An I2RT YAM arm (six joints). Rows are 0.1 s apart.
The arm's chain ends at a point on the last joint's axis. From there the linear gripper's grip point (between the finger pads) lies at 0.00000 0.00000 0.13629 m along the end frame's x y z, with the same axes.
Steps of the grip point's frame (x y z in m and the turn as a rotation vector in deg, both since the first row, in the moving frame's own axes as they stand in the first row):
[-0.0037 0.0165 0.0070 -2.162 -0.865 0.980]
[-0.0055 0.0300 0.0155 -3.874 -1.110 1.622]
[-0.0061 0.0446 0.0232 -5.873 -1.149 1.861]
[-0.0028 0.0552 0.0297 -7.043 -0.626 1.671]
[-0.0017 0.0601 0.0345 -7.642 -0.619 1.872]
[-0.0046 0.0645 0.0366 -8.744 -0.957 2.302]
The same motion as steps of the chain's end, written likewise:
[-0.0016 0.0114 0.0071 -2.162 -0.865 0.980]
[-0.0027 0.0208 0.0158 -3.874 -1.110 1.622]
[-0.0031 0.0307 0.0239 -5.873 -1.149 1.861]
[-0.0011 0.0385 0.0307 -7.043 -0.626 1.671]
[0.0001 0.0420 0.0357 -7.642 -0.619 1.872]
[-0.0019 0.0438 0.0382 -8.744 -0.957 2.302]

